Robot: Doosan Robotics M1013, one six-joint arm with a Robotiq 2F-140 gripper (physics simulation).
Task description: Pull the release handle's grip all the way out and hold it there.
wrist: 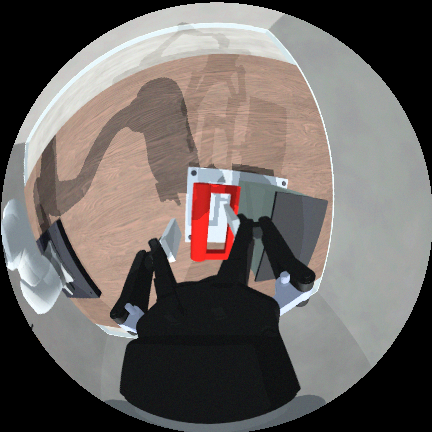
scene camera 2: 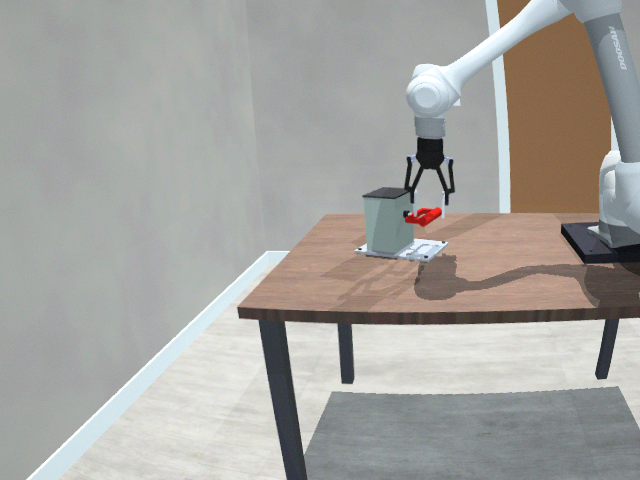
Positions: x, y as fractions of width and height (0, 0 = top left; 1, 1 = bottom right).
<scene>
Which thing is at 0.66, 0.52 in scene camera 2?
A base plate.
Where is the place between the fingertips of my gripper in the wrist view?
0.47, 0.51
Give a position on a base plate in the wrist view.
0.45, 0.40
</scene>
